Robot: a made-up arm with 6 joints. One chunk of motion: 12 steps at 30 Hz.
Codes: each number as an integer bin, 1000 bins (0 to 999) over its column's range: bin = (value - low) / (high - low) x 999, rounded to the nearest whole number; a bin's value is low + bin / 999 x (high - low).
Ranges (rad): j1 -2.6..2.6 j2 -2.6..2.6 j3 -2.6..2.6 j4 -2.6..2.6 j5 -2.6..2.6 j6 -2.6..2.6
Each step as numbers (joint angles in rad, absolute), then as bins.
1 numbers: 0.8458 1.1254 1.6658 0.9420 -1.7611 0.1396
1 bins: 662 716 820 680 161 526
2 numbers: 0.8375 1.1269 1.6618 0.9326 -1.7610 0.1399
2 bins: 660 716 819 679 161 526
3 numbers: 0.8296 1.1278 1.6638 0.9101 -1.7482 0.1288
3 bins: 659 716 819 674 164 524
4 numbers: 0.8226 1.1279 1.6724 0.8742 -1.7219 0.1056
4 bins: 658 716 821 667 169 520
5 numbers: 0.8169 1.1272 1.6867 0.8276 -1.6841 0.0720
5 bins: 656 716 824 658 176 513
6 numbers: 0.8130 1.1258 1.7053 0.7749 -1.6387 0.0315
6 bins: 656 716 827 648 185 506
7 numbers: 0.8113 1.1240 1.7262 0.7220 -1.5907 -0.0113
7 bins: 655 715 831 638 194 497
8 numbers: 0.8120 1.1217 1.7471 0.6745 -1.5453 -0.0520
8 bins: 655 715 835 629 203 490
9 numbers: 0.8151 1.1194 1.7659 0.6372 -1.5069 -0.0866
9 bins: 656 715 839 622 210 483
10 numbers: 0.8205 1.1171 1.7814 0.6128 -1.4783 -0.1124
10 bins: 657 714 842 617 215 478
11 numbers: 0.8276 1.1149 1.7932 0.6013 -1.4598 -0.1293
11 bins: 658 714 844 615 219 475
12 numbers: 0.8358 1.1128 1.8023 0.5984 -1.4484 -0.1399
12 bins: 660 713 846 614 221 473
